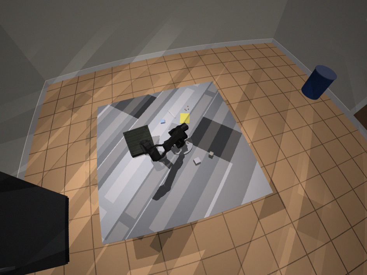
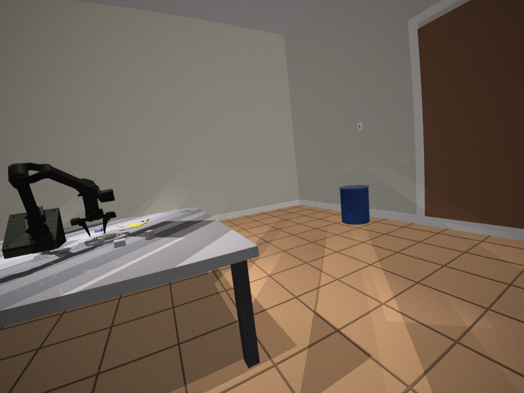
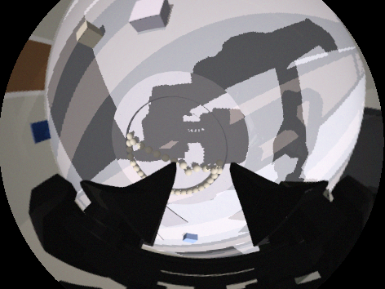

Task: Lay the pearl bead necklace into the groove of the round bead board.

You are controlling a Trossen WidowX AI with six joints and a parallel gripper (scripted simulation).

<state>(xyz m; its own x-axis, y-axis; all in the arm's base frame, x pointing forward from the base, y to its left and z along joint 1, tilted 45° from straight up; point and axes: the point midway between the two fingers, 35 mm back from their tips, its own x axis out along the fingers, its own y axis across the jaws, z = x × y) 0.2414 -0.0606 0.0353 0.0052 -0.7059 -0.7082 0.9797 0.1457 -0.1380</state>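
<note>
My gripper tip is now 40 mm short of the round bead board, 10 mm to the right of it and 20 mm above it. Round my gripper tip: grey card: 50 mm ahead, 190 mm to the left, 30 mm below; then blue block: 40 mm behind, 290 mm to the left, 20 mm below; then white block: 110 mm ahead, 190 mm to the right, 20 mm below.
</note>
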